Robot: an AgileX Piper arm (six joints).
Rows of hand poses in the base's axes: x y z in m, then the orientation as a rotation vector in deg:
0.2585, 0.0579, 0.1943, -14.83, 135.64, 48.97
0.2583, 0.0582, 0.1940, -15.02, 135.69, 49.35
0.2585, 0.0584, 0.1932, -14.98, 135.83, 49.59
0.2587, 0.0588, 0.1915, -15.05, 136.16, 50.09
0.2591, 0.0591, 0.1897, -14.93, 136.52, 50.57
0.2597, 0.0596, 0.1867, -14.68, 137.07, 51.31
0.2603, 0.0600, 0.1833, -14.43, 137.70, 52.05
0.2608, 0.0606, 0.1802, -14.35, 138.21, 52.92
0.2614, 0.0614, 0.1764, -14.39, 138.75, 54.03
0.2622, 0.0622, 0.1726, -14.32, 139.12, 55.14
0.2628, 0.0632, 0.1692, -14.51, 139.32, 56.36
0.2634, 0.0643, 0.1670, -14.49, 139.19, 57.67
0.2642, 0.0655, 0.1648, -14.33, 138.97, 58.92
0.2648, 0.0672, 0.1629, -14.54, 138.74, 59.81
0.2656, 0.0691, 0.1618, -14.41, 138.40, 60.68
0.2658, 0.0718, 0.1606, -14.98, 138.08, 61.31
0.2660, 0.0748, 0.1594, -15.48, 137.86, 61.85
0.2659, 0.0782, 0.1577, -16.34, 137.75, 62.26
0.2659, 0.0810, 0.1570, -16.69, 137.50, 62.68
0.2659, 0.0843, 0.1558, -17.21, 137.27, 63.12
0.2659, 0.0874, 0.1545, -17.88, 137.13, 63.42
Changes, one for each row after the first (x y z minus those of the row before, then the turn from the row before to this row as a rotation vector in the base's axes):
-0.0002, 0.0003, -0.0003, 0.18, 0.13, 0.26
0.0002, 0.0002, -0.0008, 0.12, 0.21, 0.07
0.0002, 0.0004, -0.0017, 0.20, 0.45, 0.26
0.0004, 0.0003, -0.0018, 0.22, 0.50, 0.13
0.0006, 0.0005, -0.0030, 0.35, 0.78, 0.15
0.0006, 0.0004, -0.0034, 0.32, 0.85, 0.17
0.0005, 0.0006, -0.0031, 0.41, 0.76, 0.31
0.0006, 0.0008, -0.0038, 0.52, 0.85, 0.47
0.0008, 0.0008, -0.0038, 0.59, 0.72, 0.36
0.0006, 0.0010, -0.0034, 0.66, 0.56, 0.54
0.0006, 0.0011, -0.0022, 0.87, 0.35, 0.35
0.0008, 0.0012, -0.0022, 0.88, 0.29, 0.22
0.0006, 0.0017, -0.0019, 0.59, 0.08, 0.36
0.0008, 0.0019, -0.0011, 0.68, 0.05, 0.10
0.0002, 0.0027, -0.0012, 0.40, -0.16, 0.51
0.0002, 0.0030, -0.0012, 0.32, -0.09, 0.46
-0.0001, 0.0034, -0.0017, 0.13, -0.12, 0.69
0.0000, 0.0028, -0.0007, 0.28, -0.13, 0.31
0.0000, 0.0033, -0.0012, 0.25, -0.13, 0.44
0.0000, 0.0031, -0.0013, 0.11, -0.14, 0.52

